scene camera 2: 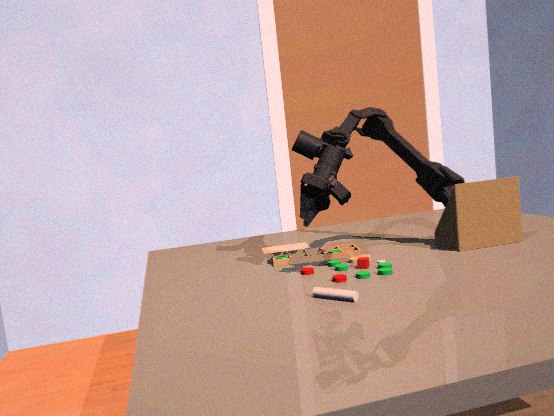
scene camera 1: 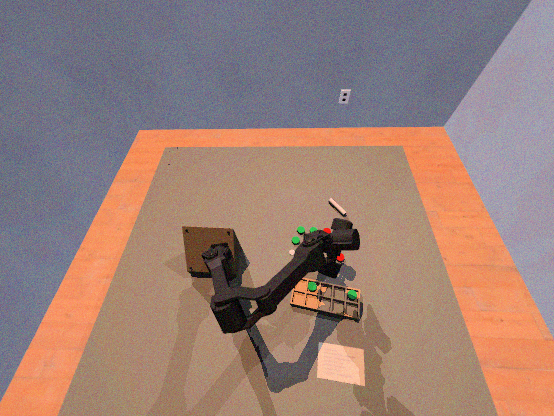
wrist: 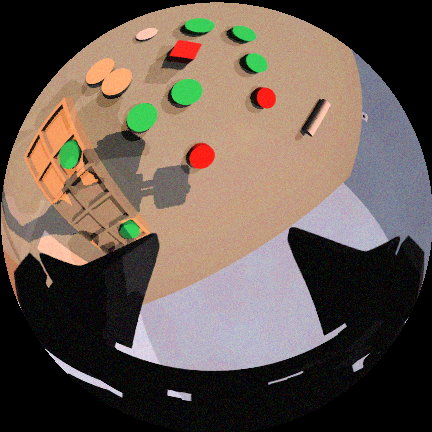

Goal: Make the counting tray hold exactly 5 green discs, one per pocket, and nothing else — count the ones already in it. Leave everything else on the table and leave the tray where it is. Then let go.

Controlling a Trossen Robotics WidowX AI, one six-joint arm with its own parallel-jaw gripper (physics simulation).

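Note:
The counting tray point(scene camera 1: 325, 313) point(scene camera 2: 305, 258) point(wrist: 116, 197) has two rows of pockets. One green disc point(scene camera 1: 312, 286) point(wrist: 69, 154) lies in the back row's second pocket from the left in the first scene view, another green disc point(scene camera 1: 352, 295) point(wrist: 130, 229) in its right end pocket. The other pockets visible there look empty. Several loose green discs lie behind the tray, including a near one point(scene camera 2: 334, 263) point(wrist: 142, 117), a second point(scene camera 2: 341, 267) point(wrist: 186, 92) and a third point(scene camera 1: 295, 240) point(wrist: 199, 26). My gripper point(scene camera 2: 306, 222) point(wrist: 224, 237) is open and empty, high above the table near the tray.
Red discs point(scene camera 1: 340, 258) point(scene camera 2: 307, 271) point(wrist: 202, 156) point(wrist: 266, 97), a red cube point(scene camera 2: 363, 263) point(wrist: 185, 50), two orange discs point(wrist: 100, 71) point(wrist: 117, 82) and a pale disc point(wrist: 146, 34) lie near the loose greens. A white cylinder point(scene camera 1: 337, 207) point(scene camera 2: 335, 294) point(wrist: 317, 117) lies farther back; paper point(scene camera 1: 341, 364) lies before the tray.

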